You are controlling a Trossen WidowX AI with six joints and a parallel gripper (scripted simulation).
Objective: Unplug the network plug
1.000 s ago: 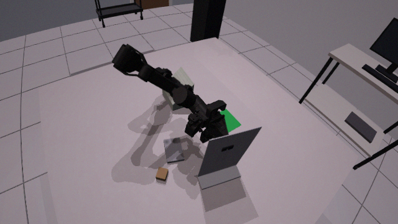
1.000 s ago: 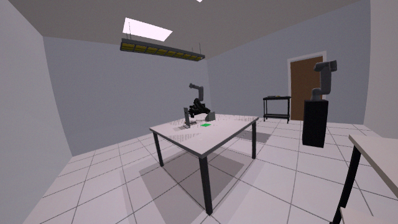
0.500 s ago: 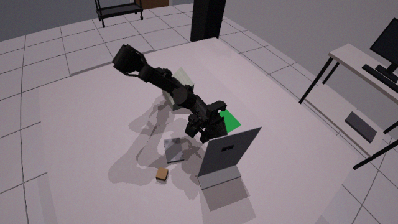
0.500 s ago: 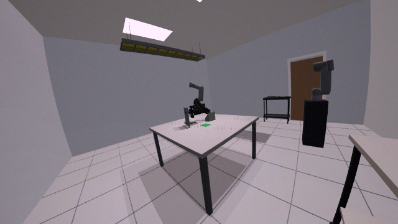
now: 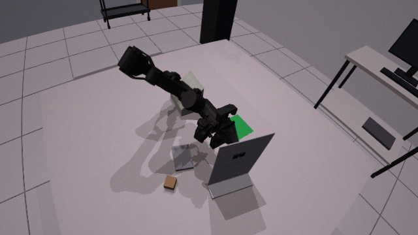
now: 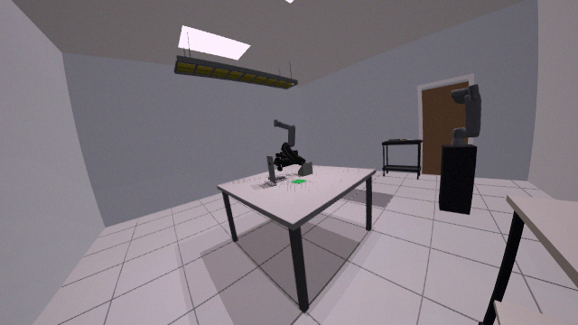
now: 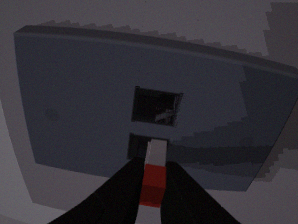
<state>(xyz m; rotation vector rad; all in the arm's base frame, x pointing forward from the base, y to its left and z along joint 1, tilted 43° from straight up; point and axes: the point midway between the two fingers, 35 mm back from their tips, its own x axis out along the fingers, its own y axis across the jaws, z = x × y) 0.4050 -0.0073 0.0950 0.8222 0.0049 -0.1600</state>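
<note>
The green marked square lies 15 cm behind my gripper tip, 20 cm to the left of it and 21 cm below it. From my gripper tip the other things lie so: grey upright panel 3 cm ahead, 1 cm to the right, 8 cm below; small brown block 9 cm behind, 19 cm to the right, 19 cm below; flat grey plate 15 cm behind, 10 cm to the right, 20 cm below.
</note>
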